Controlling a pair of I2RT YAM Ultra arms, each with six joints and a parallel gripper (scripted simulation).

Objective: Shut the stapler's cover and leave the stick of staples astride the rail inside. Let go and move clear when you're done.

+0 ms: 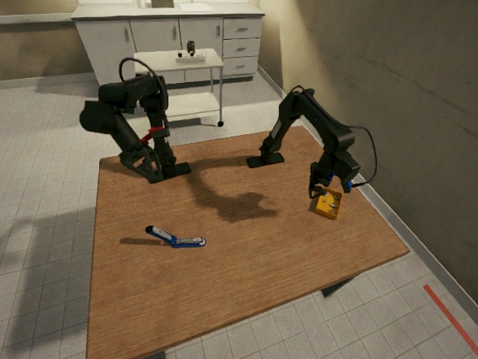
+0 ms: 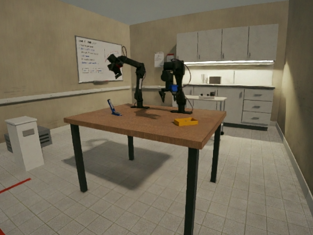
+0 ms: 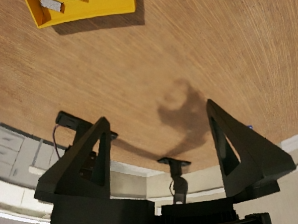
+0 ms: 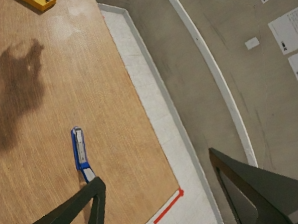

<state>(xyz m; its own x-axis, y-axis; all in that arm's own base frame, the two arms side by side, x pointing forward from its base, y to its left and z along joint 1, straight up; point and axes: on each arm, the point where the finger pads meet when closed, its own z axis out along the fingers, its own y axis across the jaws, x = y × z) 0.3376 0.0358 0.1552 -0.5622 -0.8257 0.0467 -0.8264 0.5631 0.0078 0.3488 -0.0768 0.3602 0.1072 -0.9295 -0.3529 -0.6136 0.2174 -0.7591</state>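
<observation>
Right now the stapler is 3 cm ahead of my right hand, 1 cm to the left of it and 31 cm below it. Round my right hand: yellow tray (3 cm behind, 70 cm to the left, 35 cm below).
</observation>
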